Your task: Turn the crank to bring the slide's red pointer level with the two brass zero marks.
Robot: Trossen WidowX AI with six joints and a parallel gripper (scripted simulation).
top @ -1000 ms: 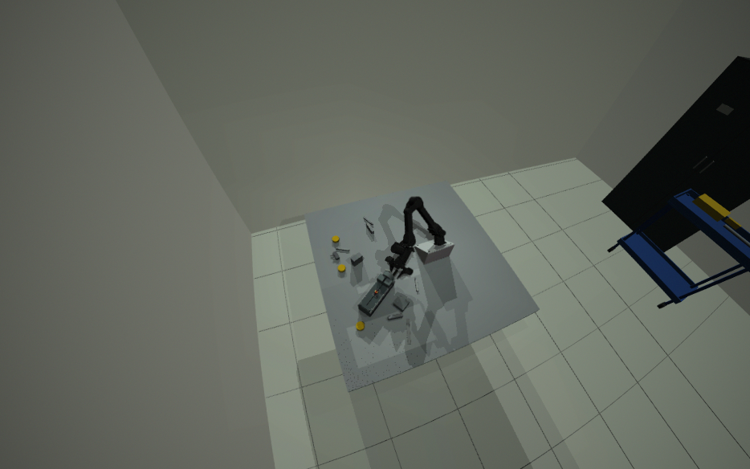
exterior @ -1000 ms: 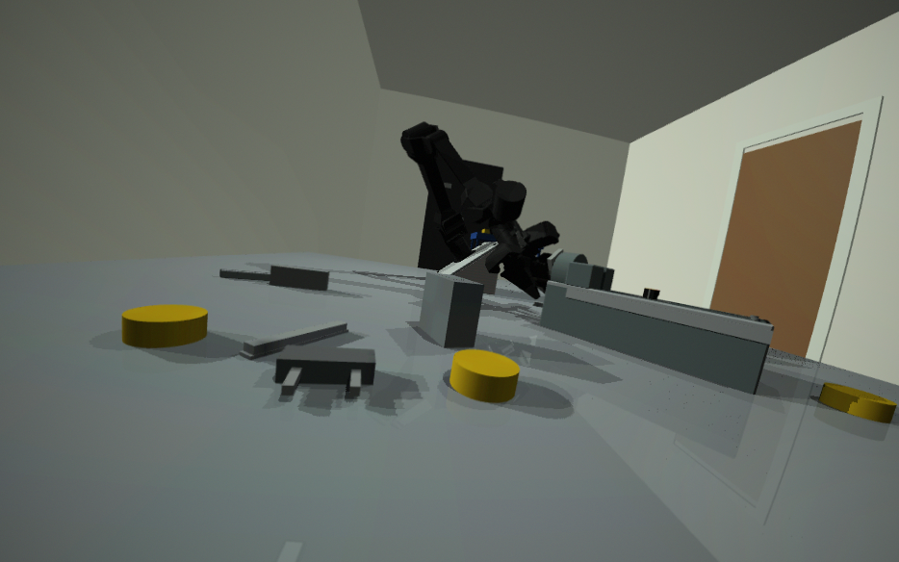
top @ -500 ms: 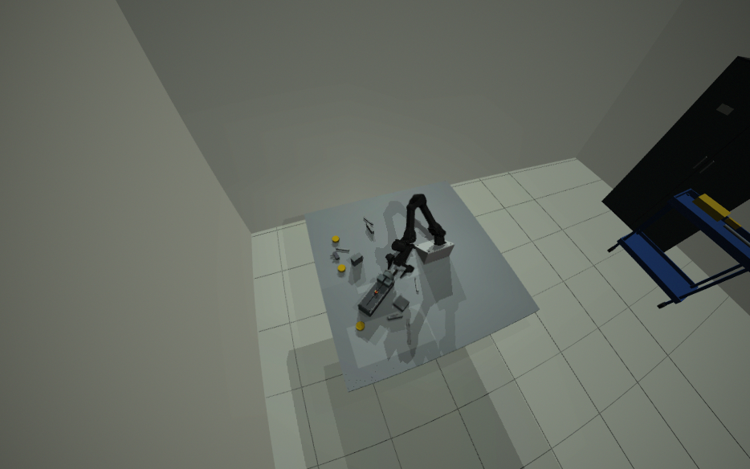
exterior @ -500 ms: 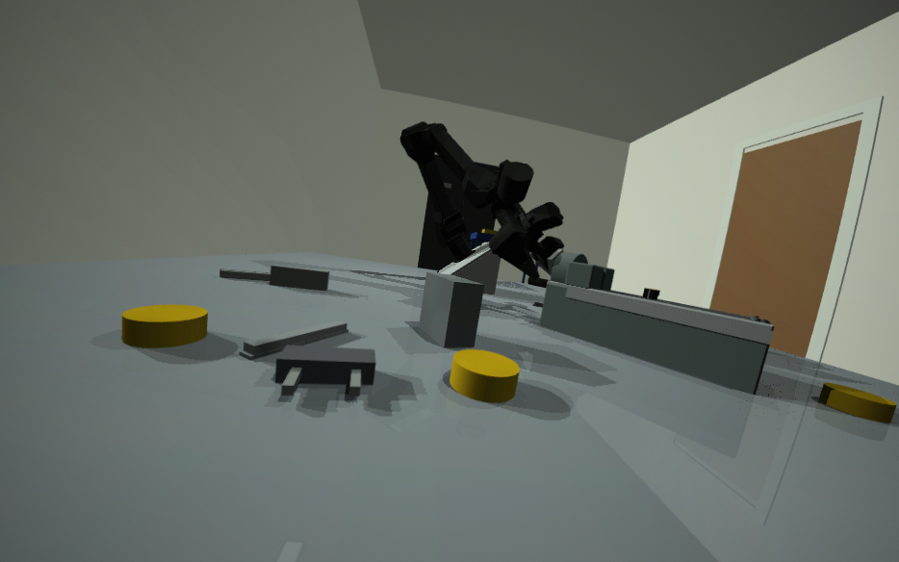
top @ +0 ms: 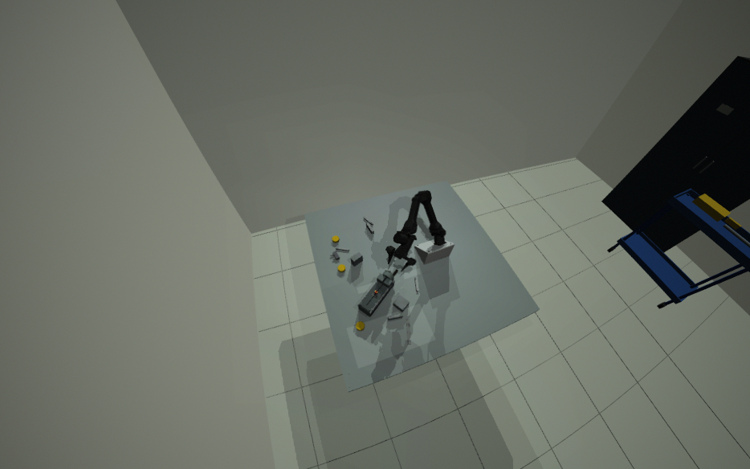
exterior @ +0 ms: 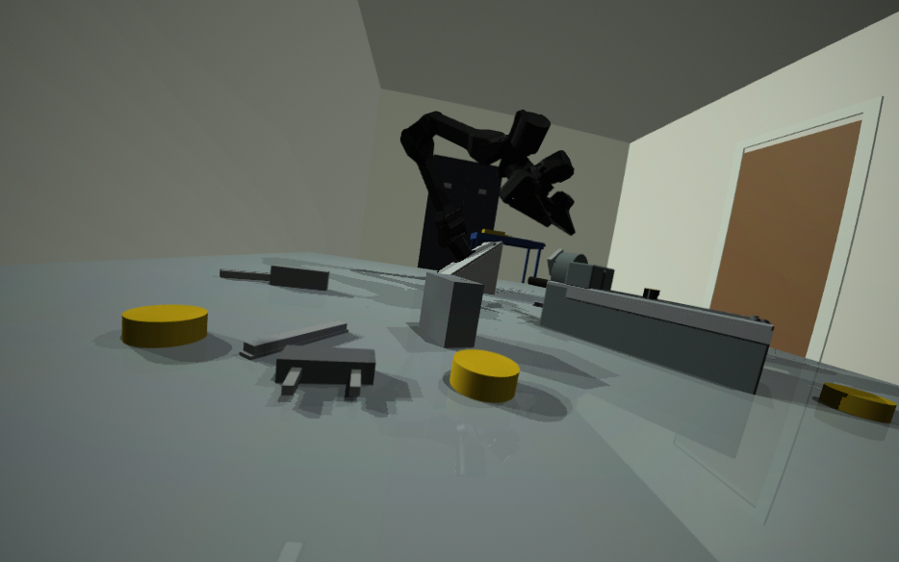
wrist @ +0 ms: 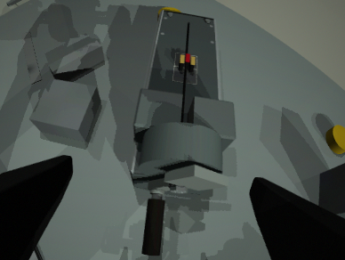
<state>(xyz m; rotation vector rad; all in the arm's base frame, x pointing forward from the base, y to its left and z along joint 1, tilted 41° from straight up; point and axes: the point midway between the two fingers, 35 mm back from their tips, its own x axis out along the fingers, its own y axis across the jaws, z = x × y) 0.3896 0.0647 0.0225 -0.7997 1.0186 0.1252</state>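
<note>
Right now my gripper tip is 100 mm above the dark crank handle, 20 mm past it and 10 mm to the left of it. The rest, counted from my gripper tip: bracket 340 mm to the right, 260 mm ahead, 160 mm below; then red pointer 160 mm ahead, 80 mm below, 60 mm to the left.
</note>
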